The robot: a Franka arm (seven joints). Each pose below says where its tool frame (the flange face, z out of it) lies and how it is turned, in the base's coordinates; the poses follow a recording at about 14 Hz.
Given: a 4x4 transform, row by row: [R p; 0 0 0 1], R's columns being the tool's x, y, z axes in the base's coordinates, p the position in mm. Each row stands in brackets.
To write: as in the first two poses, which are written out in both.
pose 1, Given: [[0.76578, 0.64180, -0.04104, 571.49], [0.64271, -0.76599, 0.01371, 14.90], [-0.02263, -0.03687, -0.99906, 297.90], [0, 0, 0, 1]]
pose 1, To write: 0.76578, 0.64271, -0.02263, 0.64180, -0.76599, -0.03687, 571.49, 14.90, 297.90
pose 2, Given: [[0.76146, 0.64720, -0.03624, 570.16], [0.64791, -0.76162, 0.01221, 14.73], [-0.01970, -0.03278, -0.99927, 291.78], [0, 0, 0, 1]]
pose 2, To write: 0.76146, 0.64791, -0.01970, 0.64720, -0.76162, -0.03278, 570.16, 14.73, 291.78
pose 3, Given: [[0.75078, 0.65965, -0.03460, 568.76], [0.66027, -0.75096, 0.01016, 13.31], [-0.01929, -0.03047, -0.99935, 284.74], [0, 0, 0, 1]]
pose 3, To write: 0.75078, 0.66027, -0.01929, 0.65965, -0.75096, -0.03047, 568.76, 13.31, 284.74
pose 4, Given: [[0.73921, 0.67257, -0.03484, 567.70], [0.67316, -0.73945, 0.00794, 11.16], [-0.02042, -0.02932, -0.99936, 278.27], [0, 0, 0, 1]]
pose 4, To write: 0.73921, 0.67316, -0.02042, 0.67257, -0.73945, -0.02932, 567.70, 11.16, 278.27
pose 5, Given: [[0.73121, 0.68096, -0.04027, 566.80], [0.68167, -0.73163, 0.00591, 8.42], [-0.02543, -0.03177, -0.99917, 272.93], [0, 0, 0, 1]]
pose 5, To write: 0.73121, 0.68167, -0.02543, 0.68096, -0.73163, -0.03177, 566.80, 8.42, 272.93
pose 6, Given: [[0.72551, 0.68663, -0.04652, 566.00], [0.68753, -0.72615, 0.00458, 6.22], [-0.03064, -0.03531, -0.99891, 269.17], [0, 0, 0, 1]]
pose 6, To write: 0.72551, 0.68753, -0.03064, 0.68663, -0.72615, -0.03531, 566.00, 6.22, 269.17
